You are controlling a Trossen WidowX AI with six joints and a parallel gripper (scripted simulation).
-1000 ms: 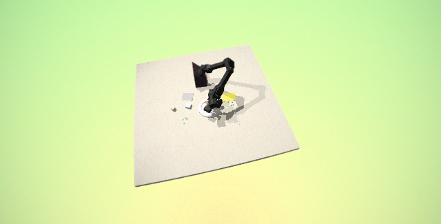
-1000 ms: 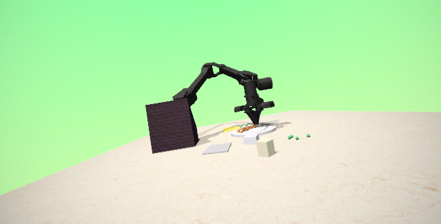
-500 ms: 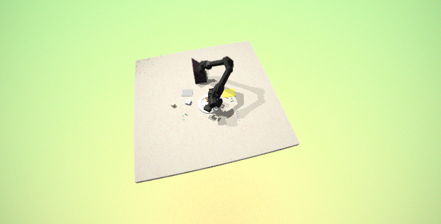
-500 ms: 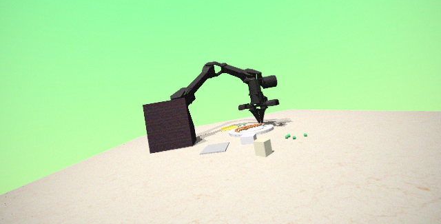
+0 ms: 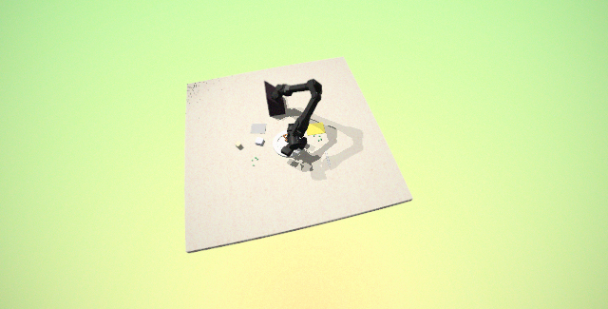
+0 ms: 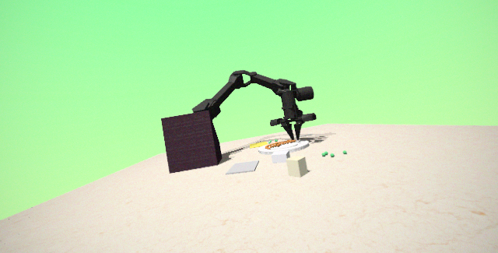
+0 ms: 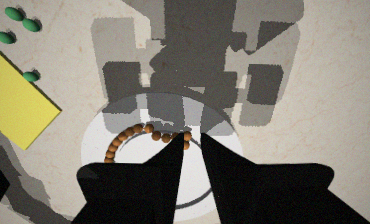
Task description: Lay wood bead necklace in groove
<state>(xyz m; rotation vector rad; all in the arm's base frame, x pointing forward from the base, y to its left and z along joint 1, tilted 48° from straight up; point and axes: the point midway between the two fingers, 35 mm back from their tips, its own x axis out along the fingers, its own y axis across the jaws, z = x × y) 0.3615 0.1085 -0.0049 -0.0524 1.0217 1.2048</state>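
The round white bead board is 6 cm behind my gripper tip, 2 cm to the right of it and 1 cm below it. From my gripper tip the other things lie so: thin white strip (20 cm to the left, 9 cm ahead, 2 cm below); then yellow card (17 cm to the left, 15 cm behind, 2 cm below); then grey flat plate (22 cm behind, 21 cm to the right, 2 cm below).
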